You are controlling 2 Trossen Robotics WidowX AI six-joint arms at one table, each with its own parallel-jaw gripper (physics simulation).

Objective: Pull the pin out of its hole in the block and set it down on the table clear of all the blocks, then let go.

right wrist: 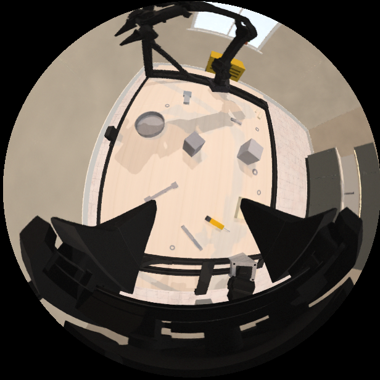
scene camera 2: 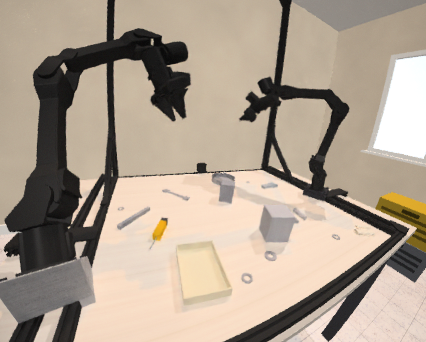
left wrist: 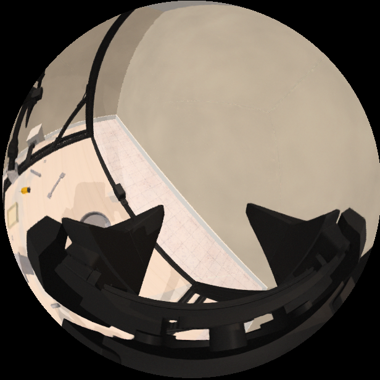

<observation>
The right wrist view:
my right gripper: 199,203
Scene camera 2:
my right gripper: 179,119
cream tray: 202,275
grey block: 272,221
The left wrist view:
my left gripper: 206,208
</observation>
